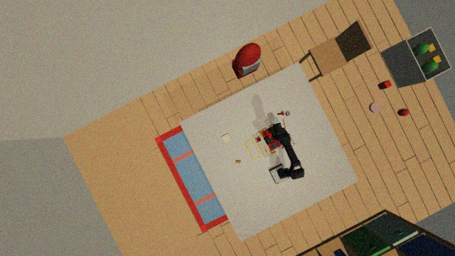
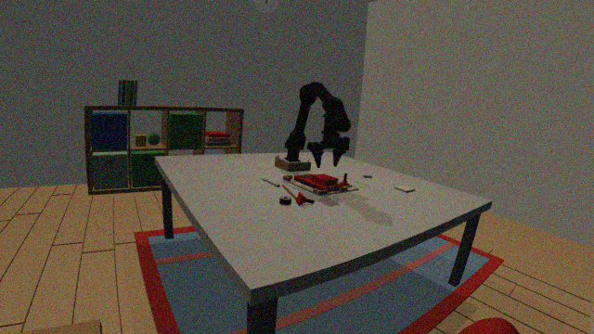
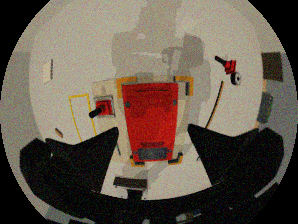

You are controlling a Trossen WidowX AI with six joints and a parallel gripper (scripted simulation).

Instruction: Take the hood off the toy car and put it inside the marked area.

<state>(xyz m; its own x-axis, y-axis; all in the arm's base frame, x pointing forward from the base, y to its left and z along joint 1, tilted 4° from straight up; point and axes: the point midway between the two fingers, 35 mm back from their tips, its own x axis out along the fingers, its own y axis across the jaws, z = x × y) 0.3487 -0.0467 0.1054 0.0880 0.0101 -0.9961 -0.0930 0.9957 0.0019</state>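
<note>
The red hood lies 10 mm behind my gripper tip and 50 mm below it. Also, from my gripper tip: grey tool 130 mm behind, 190 mm to the right, 90 mm below; then thin stick 170 mm to the right, 90 mm below; then black wheel 110 mm ahead, 250 mm to the right, 80 mm below.
</note>
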